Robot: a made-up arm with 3 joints.
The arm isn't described. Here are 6 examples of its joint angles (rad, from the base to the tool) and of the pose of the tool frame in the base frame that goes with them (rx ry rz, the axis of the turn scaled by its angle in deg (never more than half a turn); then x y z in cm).
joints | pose
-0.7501 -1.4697 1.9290 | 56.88 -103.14 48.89 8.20 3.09 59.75
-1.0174 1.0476 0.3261 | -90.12 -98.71 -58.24 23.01 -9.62 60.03
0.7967 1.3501 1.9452 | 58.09 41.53 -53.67 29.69 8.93 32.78
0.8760 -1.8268 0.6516 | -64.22 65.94 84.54 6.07 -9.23 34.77
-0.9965 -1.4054 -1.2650 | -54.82 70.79 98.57 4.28 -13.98 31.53
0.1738 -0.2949 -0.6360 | 28.07 72.02 141.99 0.25 -6.03 48.48
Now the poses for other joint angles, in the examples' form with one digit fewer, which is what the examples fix.
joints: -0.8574 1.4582 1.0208
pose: -72.8 -41.8 -67.5 26.8 -22.5 49.6
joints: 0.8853 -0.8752 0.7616
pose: -75.0 72.2 141.3 11.1 -16.6 40.9
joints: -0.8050 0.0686 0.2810
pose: -22.9 -131.0 -72.1 12.9 -10.0 60.3
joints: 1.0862 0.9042 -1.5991
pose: -124.3 -39.3 -96.0 17.5 -6.4 65.2
